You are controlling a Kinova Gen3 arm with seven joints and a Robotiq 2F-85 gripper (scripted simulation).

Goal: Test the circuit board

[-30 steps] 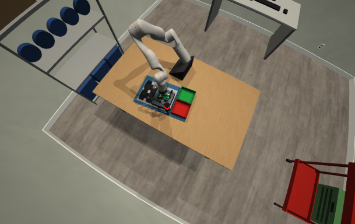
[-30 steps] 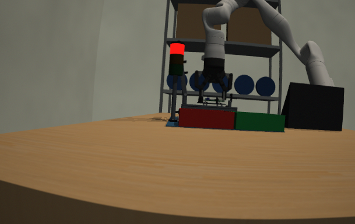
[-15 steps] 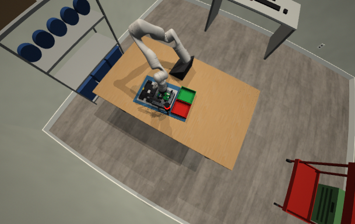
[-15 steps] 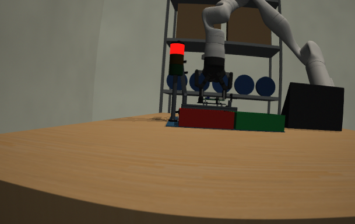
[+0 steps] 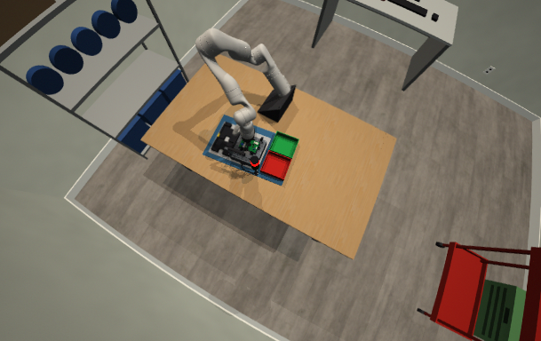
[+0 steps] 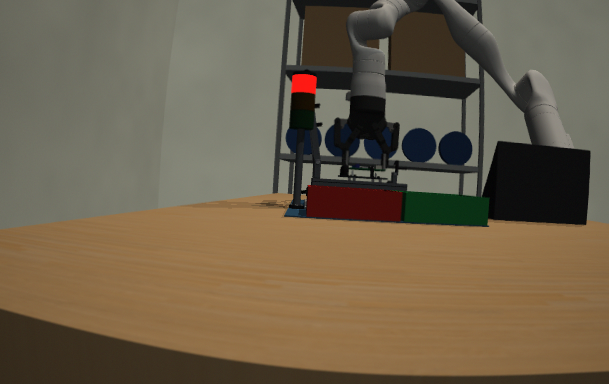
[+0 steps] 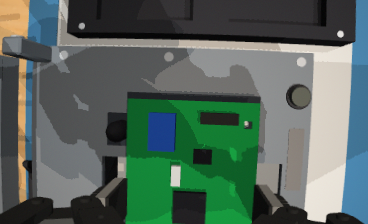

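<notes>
My hand is 200 mm to the right of the red bin, 80 mm above it and 30 mm short of it. The rest, counted from my hand: green circuit board (10 mm below); tester lid (120 mm ahead, 90 mm above, 10 mm to the left); green bin (190 mm to the left, 120 mm behind, 80 mm below).
</notes>
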